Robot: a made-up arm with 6 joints. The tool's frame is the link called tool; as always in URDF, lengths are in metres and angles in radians.
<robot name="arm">
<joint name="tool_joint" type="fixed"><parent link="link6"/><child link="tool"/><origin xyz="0.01 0 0.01" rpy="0.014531 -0.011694 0.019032"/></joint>
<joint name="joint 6" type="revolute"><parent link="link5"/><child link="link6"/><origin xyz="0.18 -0.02 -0.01"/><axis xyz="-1 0 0"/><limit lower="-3.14" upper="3.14" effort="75" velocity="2.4"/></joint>
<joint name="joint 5" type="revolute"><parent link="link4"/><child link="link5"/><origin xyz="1.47 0.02 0.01"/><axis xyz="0 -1 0"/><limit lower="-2.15" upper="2.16" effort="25" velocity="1.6"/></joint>
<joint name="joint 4" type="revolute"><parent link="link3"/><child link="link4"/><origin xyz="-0.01 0.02 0.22"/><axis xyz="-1 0 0"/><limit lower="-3.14" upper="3.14" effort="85" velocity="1.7"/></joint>
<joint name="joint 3" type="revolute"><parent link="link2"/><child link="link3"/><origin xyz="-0.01 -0.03 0.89"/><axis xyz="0 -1 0"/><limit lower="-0.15" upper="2.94" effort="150" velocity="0.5"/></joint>
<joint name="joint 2" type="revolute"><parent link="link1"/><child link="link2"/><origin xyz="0.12 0.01 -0.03"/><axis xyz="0 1 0"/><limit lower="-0.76" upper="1.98" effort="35" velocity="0.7"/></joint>
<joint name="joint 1" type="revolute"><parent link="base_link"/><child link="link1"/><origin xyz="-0.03 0.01 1.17"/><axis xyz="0 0 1"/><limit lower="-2.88" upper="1.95" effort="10" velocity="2"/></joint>
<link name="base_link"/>
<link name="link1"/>
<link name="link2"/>
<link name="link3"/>
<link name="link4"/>
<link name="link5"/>
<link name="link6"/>
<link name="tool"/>
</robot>
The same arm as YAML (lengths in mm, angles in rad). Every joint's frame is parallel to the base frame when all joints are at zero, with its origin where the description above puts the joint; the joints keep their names.
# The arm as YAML. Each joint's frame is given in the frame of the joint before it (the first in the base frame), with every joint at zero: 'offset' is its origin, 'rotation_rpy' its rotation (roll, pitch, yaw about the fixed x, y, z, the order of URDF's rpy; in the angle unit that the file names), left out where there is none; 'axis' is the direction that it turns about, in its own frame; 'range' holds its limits. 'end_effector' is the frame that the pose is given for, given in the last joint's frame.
length_unit: mm
angle_unit: rad
chain:
  - id: joint 1
    offset: [-30.0, 10.0, 1170.0]
    axis: [0.0, 0.0, 1.0]
    range: [-2.88, 1.95]
  - id: joint 2
    offset: [120.0, 10.0, -30.0]
    axis: [0.0, 1.0, 0.0]
    range: [-0.76, 1.98]
  - id: joint 3
    offset: [-10.0, -30.0, 890.0]
    axis: [0.0, -1.0, 0.0]
    range: [-0.15, 2.94]
  - id: joint 4
    offset: [-10.0, 20.0, 220.0]
    axis: [-1.0, 0.0, 0.0]
    range: [-3.14, 3.14]
  - id: joint 5
    offset: [1470.0, 20.0, 10.0]
    axis: [0.0, -1.0, 0.0]
    range: [-2.15, 2.16]
  - id: joint 6
    offset: [180.0, -20.0, -10.0]
    axis: [-1.0, 0.0, 0.0]
    range: [-3.14, 3.14]
end_effector:
  offset: [10.0, 0.0, 10.0]
  rotation_rpy: [0.0145, -0.0117, 0.019]

